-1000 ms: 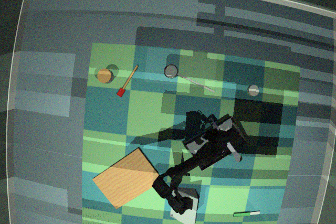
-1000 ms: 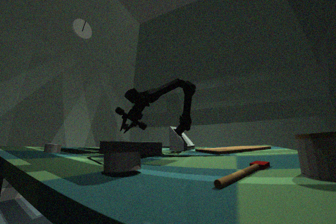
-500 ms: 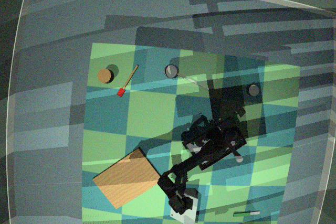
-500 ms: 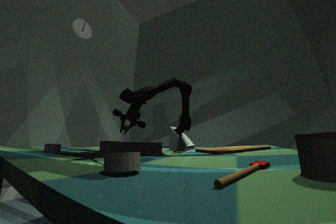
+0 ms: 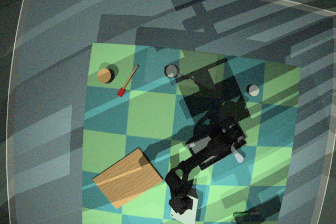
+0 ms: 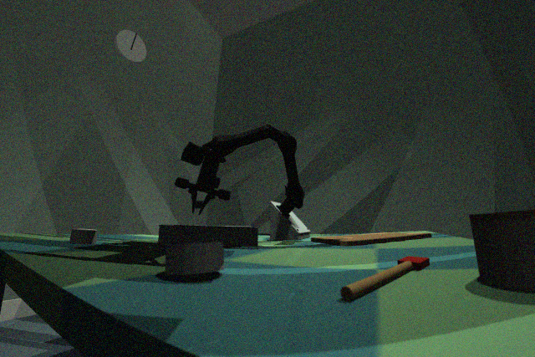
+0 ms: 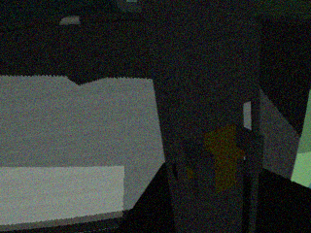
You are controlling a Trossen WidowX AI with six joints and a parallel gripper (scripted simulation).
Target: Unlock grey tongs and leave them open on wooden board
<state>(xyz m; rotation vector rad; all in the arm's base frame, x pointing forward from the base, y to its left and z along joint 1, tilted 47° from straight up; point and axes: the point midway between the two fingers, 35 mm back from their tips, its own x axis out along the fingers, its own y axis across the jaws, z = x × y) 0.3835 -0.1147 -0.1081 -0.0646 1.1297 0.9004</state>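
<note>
The roasting tin is 70 mm below my gripper tip, 50 mm behind it and 20 mm to the left of it. Also, from my gripper tip: red-headed spatula (560 mm to the left, 240 mm ahead, 90 mm below); then wooden board (530 mm to the left, 320 mm behind, 90 mm below); then yellow lock piece (30 mm above, 20 mm to the left, 10 mm ahead).
</note>
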